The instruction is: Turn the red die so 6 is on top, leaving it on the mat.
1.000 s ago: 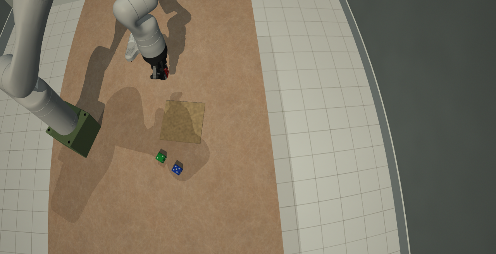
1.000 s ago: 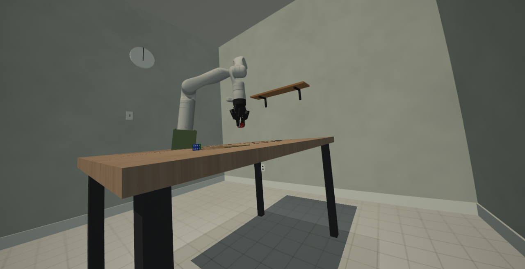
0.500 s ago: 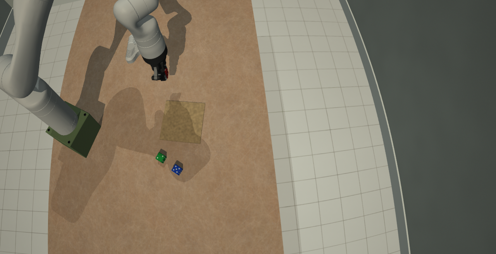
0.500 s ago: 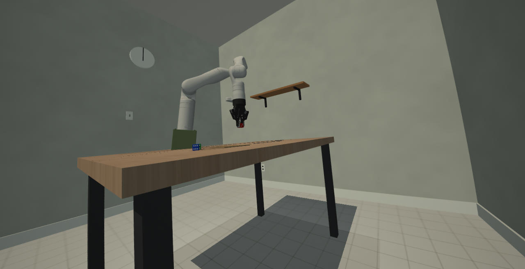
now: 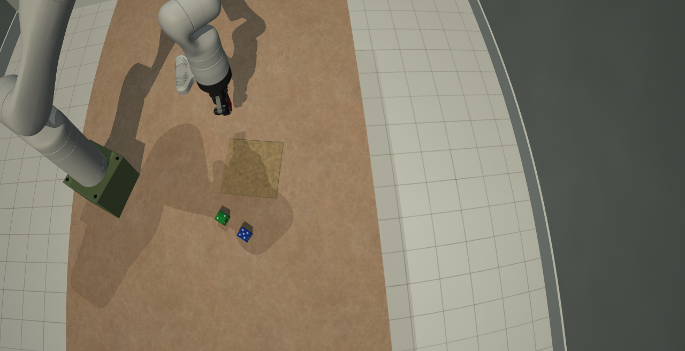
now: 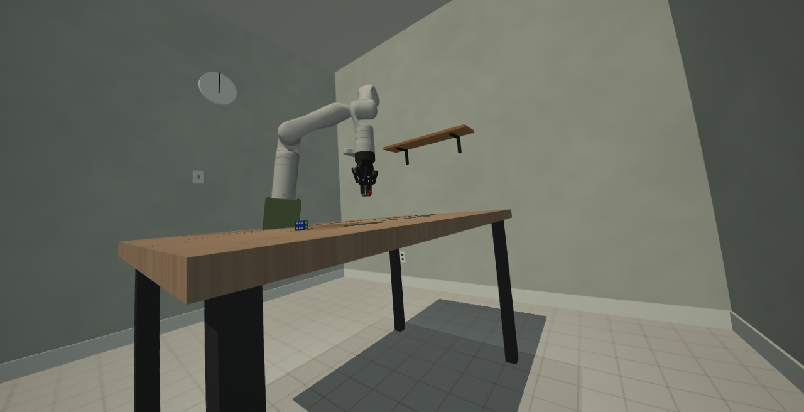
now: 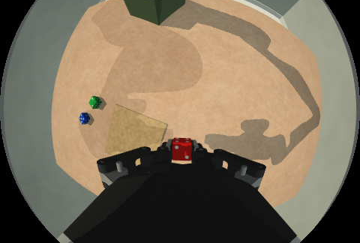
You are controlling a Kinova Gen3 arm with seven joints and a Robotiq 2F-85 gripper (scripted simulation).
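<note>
Right now my hand is 6 cm short of the tan mat, 11 cm to the left of it and 11 cm above it. The rest, counted from my hand: red die: 1 cm below; then green die: 1 cm ahead, 24 cm to the right, 10 cm below; then blue die: 7 cm ahead, 27 cm to the right, 10 cm below.
</note>
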